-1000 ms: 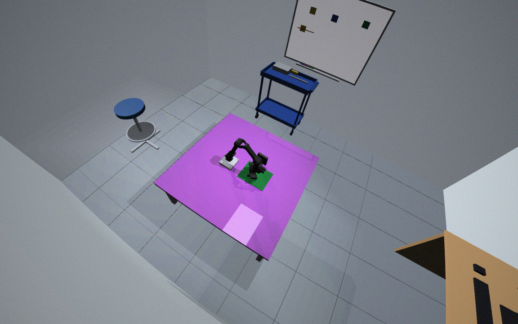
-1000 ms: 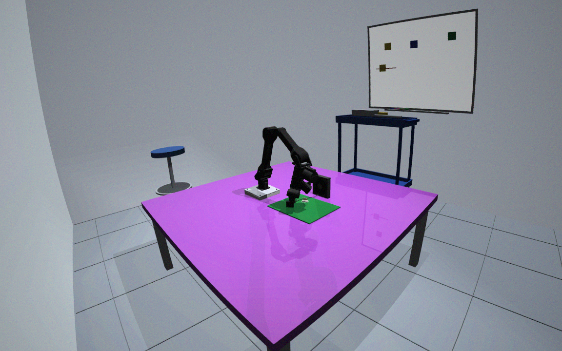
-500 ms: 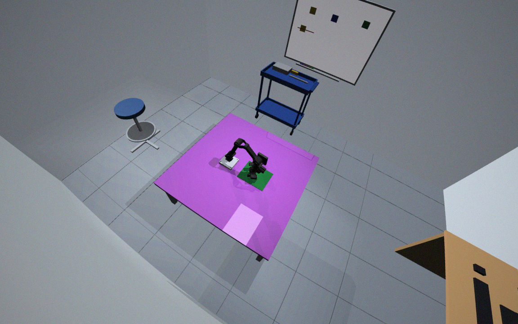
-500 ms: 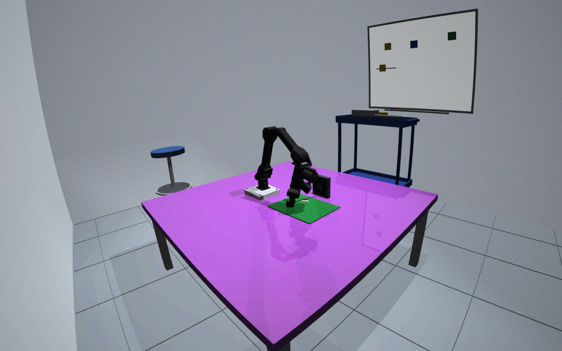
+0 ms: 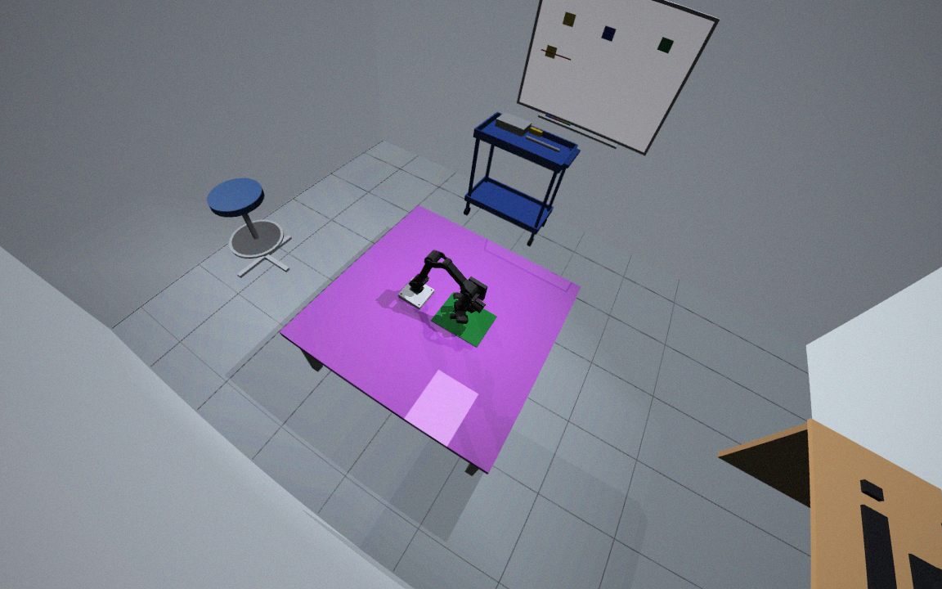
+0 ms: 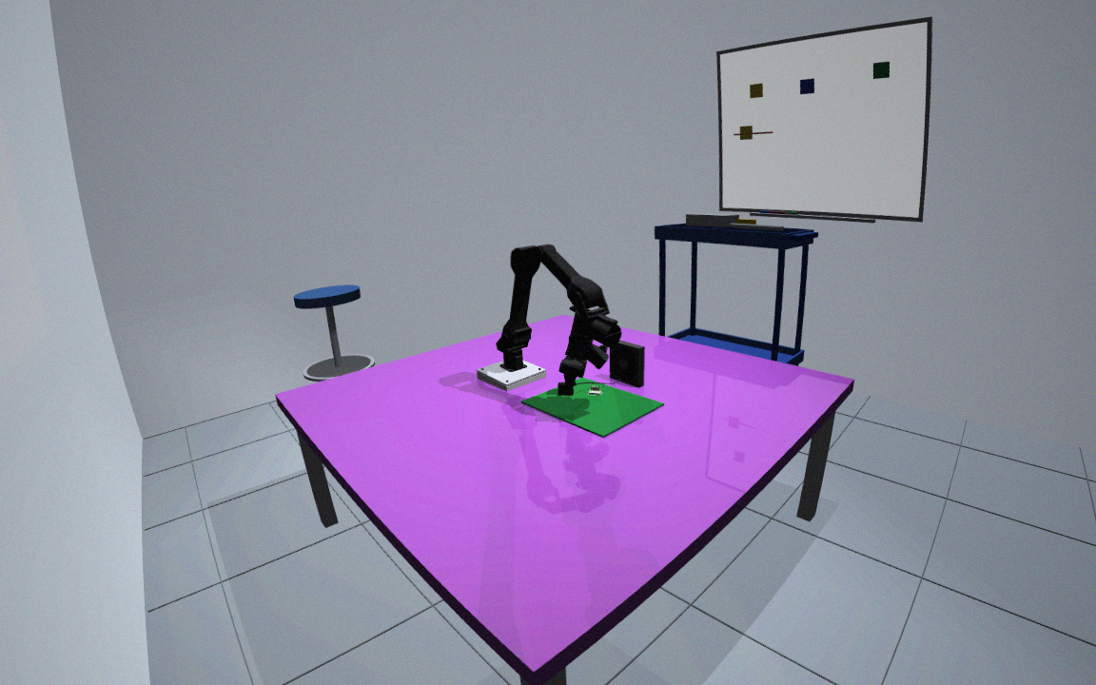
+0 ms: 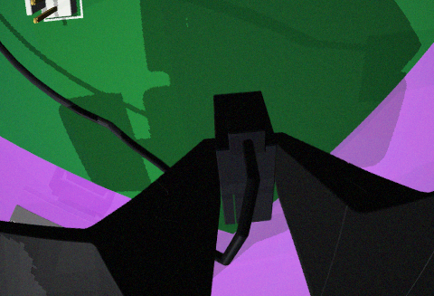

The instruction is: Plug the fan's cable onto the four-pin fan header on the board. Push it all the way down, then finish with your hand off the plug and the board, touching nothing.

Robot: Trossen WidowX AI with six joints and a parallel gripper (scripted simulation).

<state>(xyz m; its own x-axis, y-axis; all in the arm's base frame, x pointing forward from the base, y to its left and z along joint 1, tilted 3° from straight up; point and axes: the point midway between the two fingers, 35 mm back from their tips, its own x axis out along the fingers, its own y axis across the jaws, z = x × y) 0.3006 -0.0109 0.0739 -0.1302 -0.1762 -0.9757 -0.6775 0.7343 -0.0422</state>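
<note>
My gripper tip is now 6 cm above the green board, 5 cm to the right of it and 4 cm short of it. The rest, counted from my gripper tip: black fan 22 cm to the left, 1 cm behind, 1 cm above; then white four-pin header 10 cm to the left, 5 cm below; then black fan plug 1 cm to the right, 1 cm behind.
</note>
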